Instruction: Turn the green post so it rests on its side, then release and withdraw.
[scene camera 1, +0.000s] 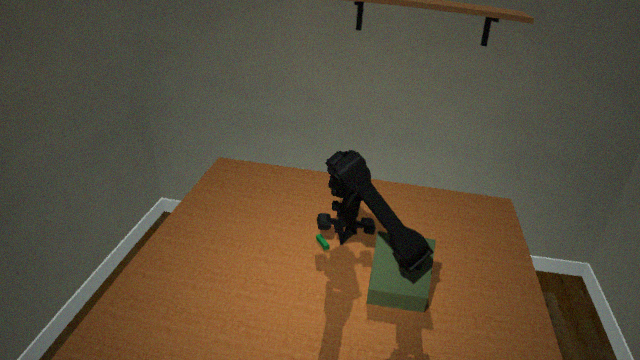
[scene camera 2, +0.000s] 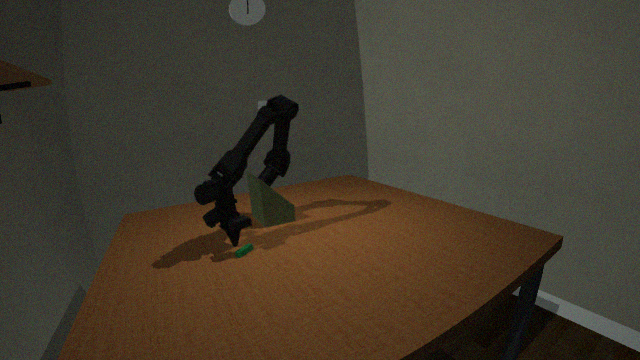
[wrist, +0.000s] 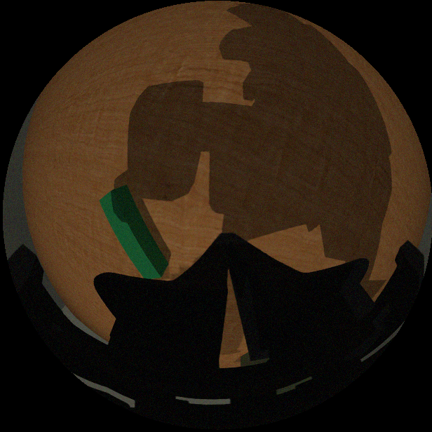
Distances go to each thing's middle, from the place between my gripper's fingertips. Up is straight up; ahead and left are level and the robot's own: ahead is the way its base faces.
My hand is 60 mm short of the green post (wrist: 122, 214), 10 mm to the right of it and 10 mm below it.
